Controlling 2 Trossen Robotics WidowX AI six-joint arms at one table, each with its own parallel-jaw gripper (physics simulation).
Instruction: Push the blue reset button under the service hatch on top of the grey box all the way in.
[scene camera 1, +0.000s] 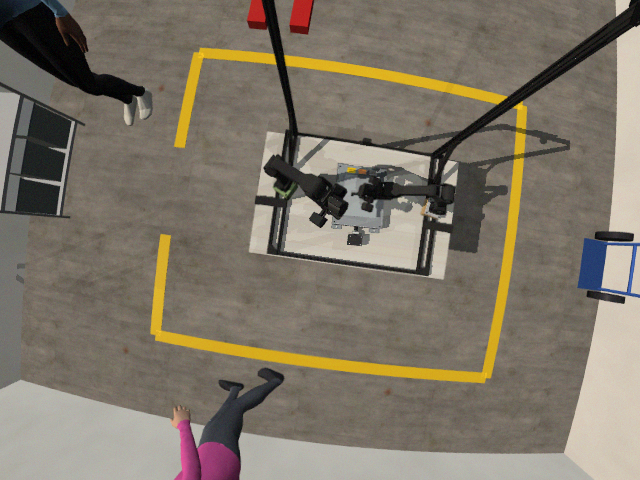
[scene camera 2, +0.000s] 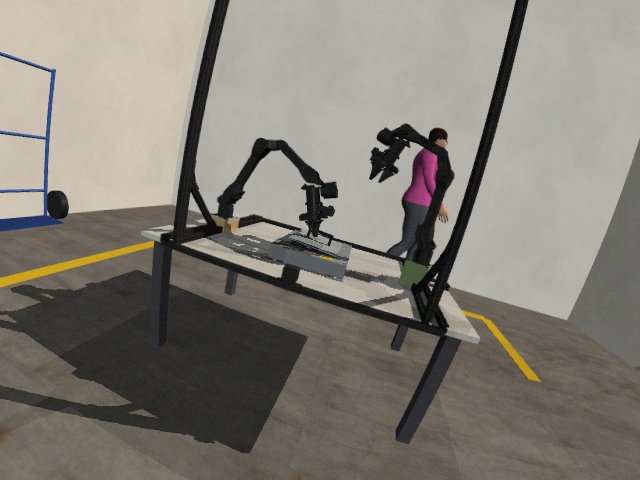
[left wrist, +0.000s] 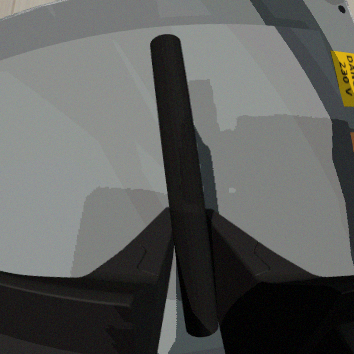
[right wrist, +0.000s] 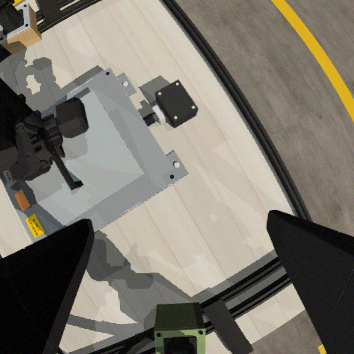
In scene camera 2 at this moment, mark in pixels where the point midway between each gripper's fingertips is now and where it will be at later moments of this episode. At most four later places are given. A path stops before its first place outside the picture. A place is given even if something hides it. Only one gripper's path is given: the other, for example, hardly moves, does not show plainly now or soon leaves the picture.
My right gripper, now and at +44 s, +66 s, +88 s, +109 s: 374, 181; 329, 203; 310, 237; 330, 219; 330, 219
